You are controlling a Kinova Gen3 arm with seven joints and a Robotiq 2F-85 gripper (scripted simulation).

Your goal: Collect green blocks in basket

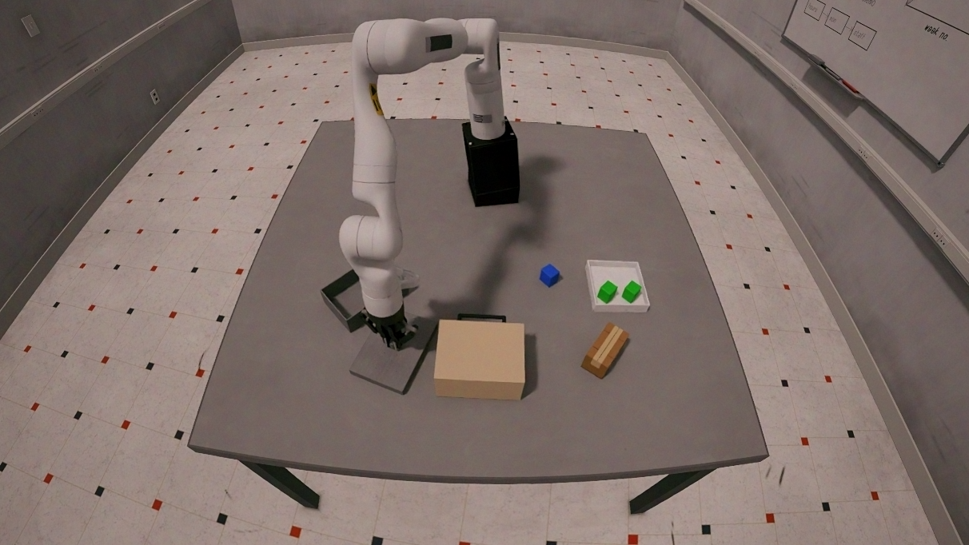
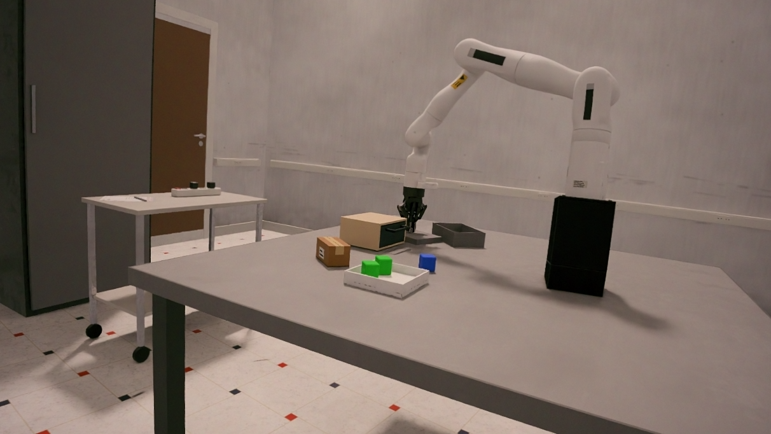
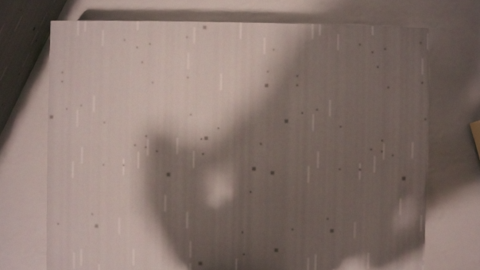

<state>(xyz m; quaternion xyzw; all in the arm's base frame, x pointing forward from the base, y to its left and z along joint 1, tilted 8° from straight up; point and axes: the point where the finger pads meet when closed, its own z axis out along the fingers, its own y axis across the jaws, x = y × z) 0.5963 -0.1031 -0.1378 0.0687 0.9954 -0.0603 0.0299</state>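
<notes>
My hand is 3 cm above the lid. From my hand the other things lie so: light wooden cabinet: 19 cm to the left; metal box: 12 cm behind, 12 cm to the right, 1 cm below; drawer: 2 cm behind, 19 cm to the left.
</notes>
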